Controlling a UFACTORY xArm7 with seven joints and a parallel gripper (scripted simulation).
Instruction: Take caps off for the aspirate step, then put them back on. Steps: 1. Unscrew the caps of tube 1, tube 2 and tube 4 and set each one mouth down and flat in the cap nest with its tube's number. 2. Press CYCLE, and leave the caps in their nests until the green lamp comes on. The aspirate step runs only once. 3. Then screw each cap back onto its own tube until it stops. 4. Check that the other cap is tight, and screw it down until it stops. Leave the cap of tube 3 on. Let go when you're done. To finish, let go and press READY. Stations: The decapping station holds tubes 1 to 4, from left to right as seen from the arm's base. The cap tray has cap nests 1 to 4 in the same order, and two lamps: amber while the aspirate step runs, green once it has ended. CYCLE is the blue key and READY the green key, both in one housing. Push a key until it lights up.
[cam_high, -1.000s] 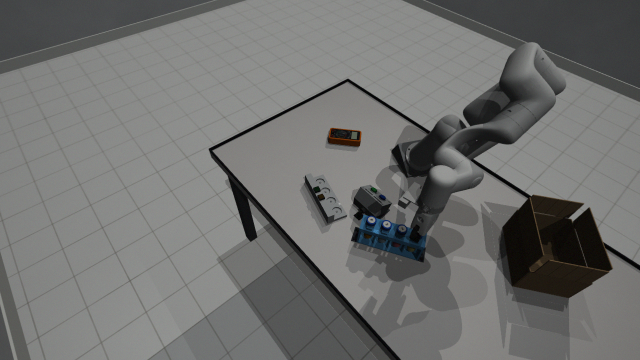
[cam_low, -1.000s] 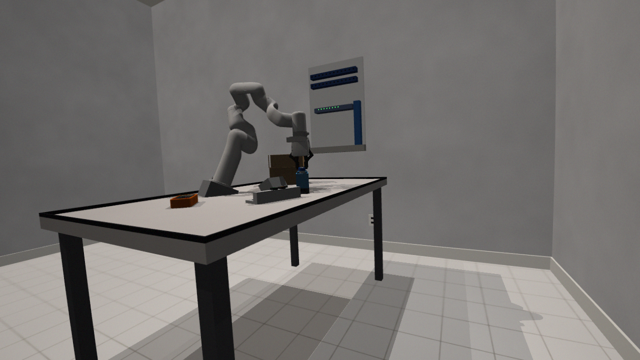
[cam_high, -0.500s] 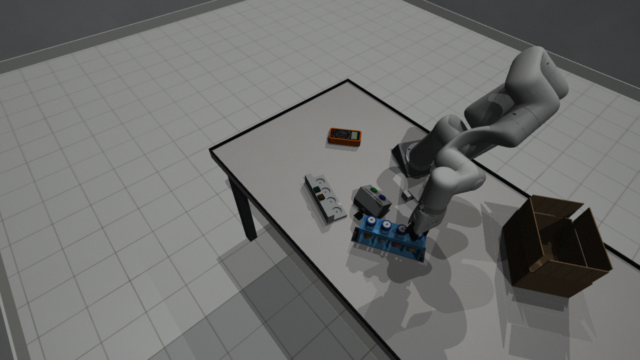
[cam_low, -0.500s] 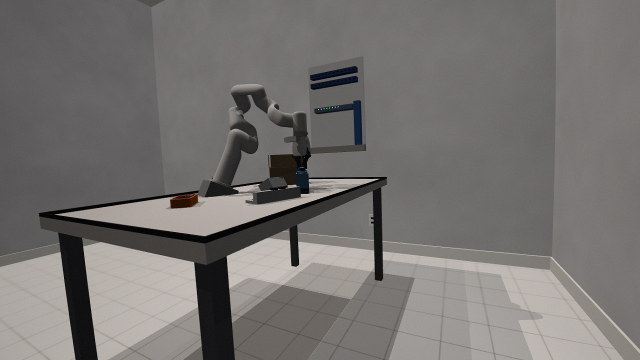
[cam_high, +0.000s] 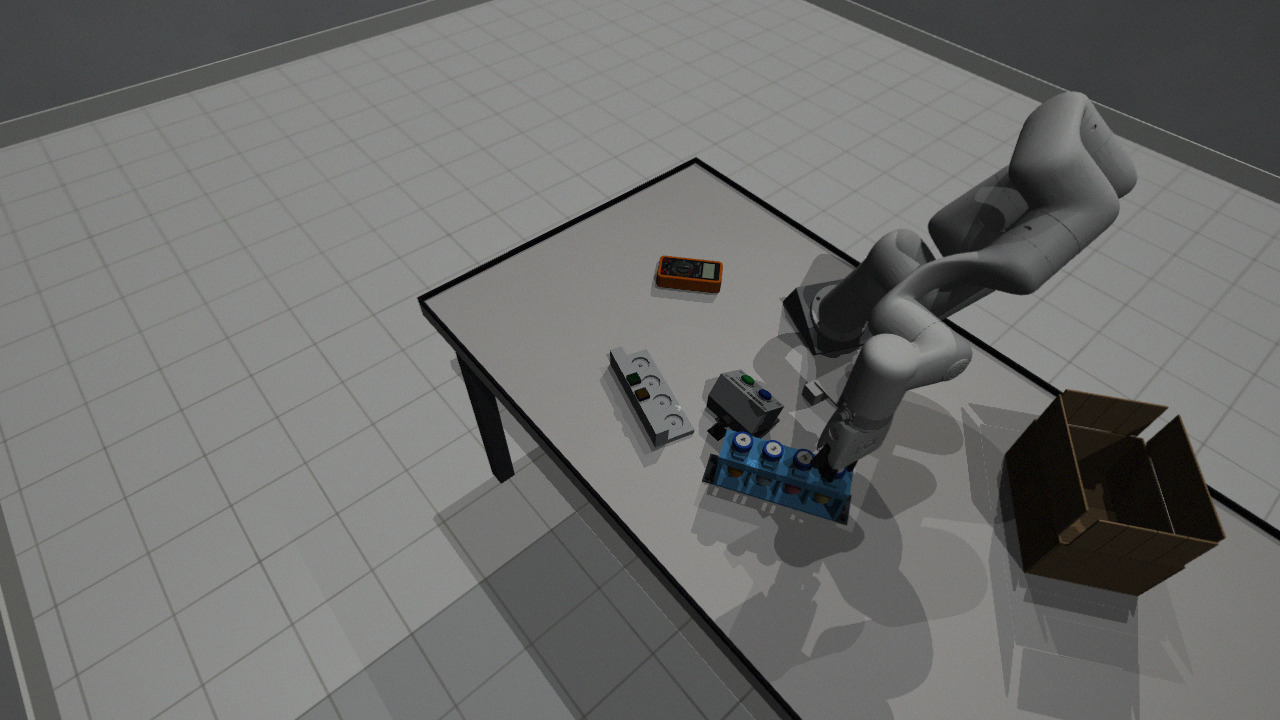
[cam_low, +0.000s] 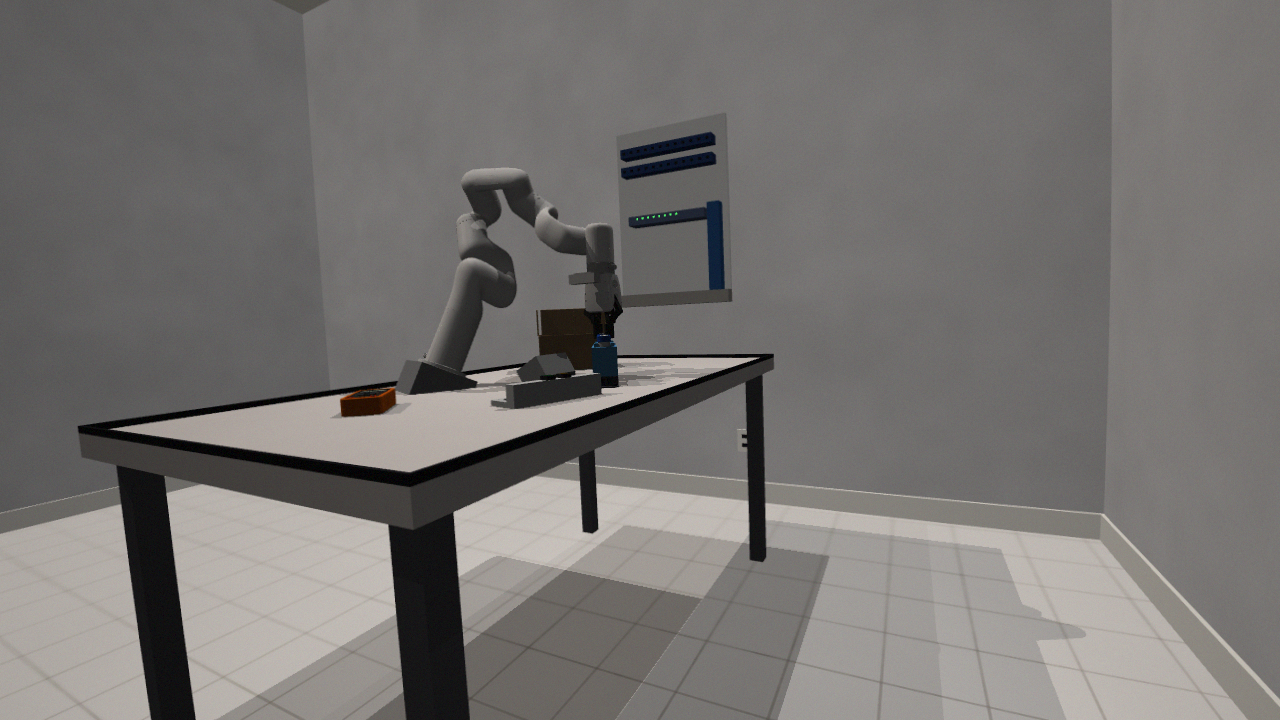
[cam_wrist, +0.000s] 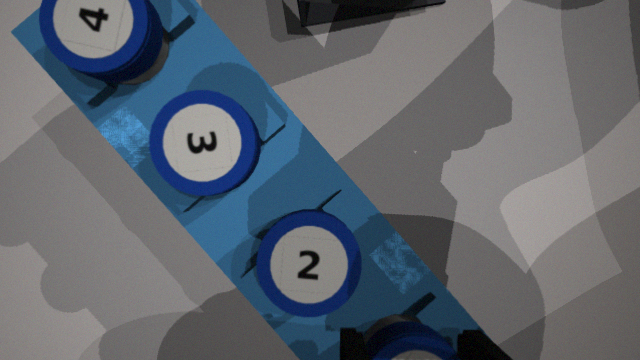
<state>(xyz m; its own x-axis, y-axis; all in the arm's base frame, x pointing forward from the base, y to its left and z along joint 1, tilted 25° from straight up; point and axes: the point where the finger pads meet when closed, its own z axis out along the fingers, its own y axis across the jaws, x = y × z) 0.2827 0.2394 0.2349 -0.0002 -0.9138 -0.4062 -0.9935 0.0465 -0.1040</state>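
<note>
Right now my hand is 10 mm above the cap 1. From my hand the other things lie so: cap 3: 80 mm to the right, 70 mm ahead, 20 mm below; then cap 2: 40 mm to the right, 30 mm ahead, 20 mm below; then cap 4: 120 mm to the right, 100 mm ahead, 20 mm below.
</note>
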